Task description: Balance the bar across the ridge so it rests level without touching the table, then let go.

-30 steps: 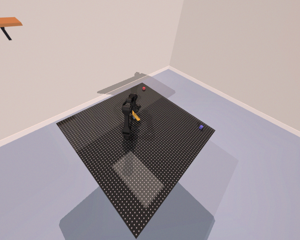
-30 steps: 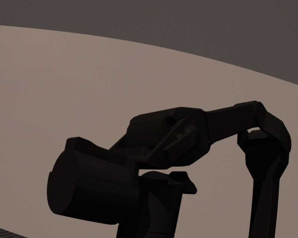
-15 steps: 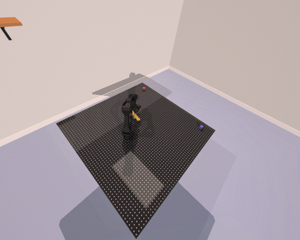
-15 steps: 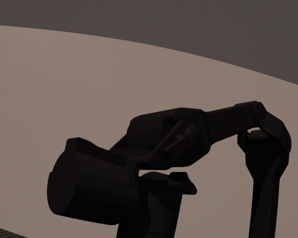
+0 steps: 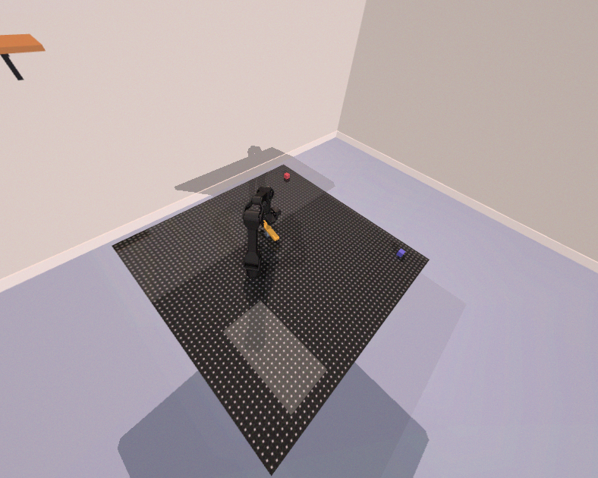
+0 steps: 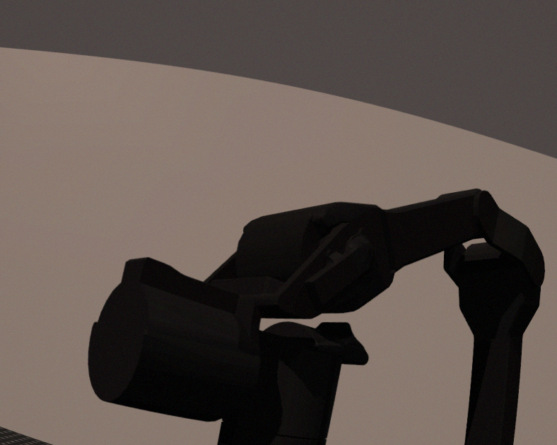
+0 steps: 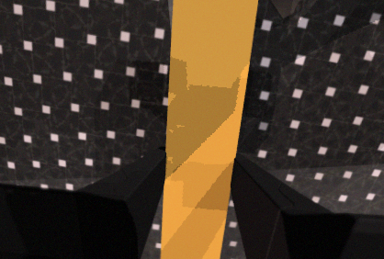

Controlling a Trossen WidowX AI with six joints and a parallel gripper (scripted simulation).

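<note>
My gripper tip is 30 mm to the left of the orange bar. The rest, counted from my gripper tip: small red cube: 490 mm ahead, 320 mm to the left, 30 mm below; then small purple cube: 680 mm to the right, 490 mm ahead, 30 mm below.
</note>
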